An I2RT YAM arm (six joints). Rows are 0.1 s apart.
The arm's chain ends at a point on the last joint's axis. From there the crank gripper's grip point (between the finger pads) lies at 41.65 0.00 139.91 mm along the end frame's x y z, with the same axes.
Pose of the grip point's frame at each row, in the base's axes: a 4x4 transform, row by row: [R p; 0 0 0 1], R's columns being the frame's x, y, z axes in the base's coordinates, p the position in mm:
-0.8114 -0.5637 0.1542 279.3; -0.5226 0.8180 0.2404 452.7; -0.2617 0.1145 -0.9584 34.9; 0 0 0 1
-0.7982 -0.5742 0.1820 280.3; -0.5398 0.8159 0.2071 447.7; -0.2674 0.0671 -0.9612 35.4; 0 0 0 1
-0.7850 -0.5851 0.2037 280.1; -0.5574 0.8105 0.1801 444.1; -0.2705 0.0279 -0.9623 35.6; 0 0 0 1
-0.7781 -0.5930 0.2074 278.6; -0.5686 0.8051 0.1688 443.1; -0.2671 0.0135 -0.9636 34.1; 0 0 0 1
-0.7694 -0.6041 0.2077 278.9; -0.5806 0.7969 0.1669 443.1; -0.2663 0.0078 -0.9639 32.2; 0 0 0 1
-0.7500 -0.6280 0.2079 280.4; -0.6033 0.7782 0.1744 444.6; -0.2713 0.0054 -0.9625 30.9; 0 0 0 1
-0.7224 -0.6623 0.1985 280.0; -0.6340 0.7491 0.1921 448.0; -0.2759 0.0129 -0.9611 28.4; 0 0 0 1
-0.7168 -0.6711 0.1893 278.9; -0.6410 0.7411 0.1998 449.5; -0.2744 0.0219 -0.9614 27.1; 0 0 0 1
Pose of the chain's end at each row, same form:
-0.8114 -0.5637 0.1542 291.5; -0.5226 0.8180 0.2404 440.8; -0.2617 0.1145 -0.9584 179.9; 0 0 0 1
-0.7982 -0.5742 0.1820 288.1; -0.5398 0.8159 0.2071 441.2; -0.2674 0.0671 -0.9612 181.0; 0 0 0 1
-0.7850 -0.5851 0.2037 284.3; -0.5574 0.8105 0.1801 442.1; -0.2705 0.0279 -0.9623 181.5; 0 0 0 1
-0.7781 -0.5930 0.2074 282.0; -0.5686 0.8051 0.1688 443.2; -0.2671 0.0135 -0.9636 180.0; 0 0 0 1
-0.7694 -0.6041 0.2077 281.9; -0.5806 0.7969 0.1669 443.9; -0.2663 0.0078 -0.9639 178.2; 0 0 0 1
-0.7500 -0.6280 0.2079 282.6; -0.6033 0.7782 0.1744 445.3; -0.2713 0.0054 -0.9625 176.9; 0 0 0 1
-0.7224 -0.6623 0.1985 282.3; -0.6340 0.7491 0.1921 447.5; -0.2759 0.0129 -0.9611 174.4; 0 0 0 1
-0.7168 -0.6711 0.1893 282.3; -0.6410 0.7411 0.1998 448.2; -0.2744 0.0219 -0.9614 173.0; 0 0 0 1

